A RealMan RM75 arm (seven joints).
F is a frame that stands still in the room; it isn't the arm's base.
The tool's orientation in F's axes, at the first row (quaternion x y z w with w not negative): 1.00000 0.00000 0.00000 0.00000
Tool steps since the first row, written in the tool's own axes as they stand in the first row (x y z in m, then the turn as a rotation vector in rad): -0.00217 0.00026 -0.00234 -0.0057 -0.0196 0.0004; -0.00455 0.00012 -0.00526 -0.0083 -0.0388 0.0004; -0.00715 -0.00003 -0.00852 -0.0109 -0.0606 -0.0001; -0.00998 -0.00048 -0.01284 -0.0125 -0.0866 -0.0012
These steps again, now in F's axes. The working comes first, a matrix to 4 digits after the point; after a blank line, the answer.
The tool's axes in the first row as the columns of a matrix, in F's axes (used below as rounded here):
1.0000 0.0000 0.0000
0.0000 -1.0000 0.0000
0.0000 0.0000 -1.0000

-0.00217 -0.00026 0.00234 -0.0057 0.0196 -0.0004; -0.00455 -0.00012 0.00526 -0.0083 0.0388 -0.0004; -0.00715 0.00003 0.00852 -0.0109 0.0606 0.0001; -0.00998 0.00048 0.01284 -0.0125 0.0866 0.0012
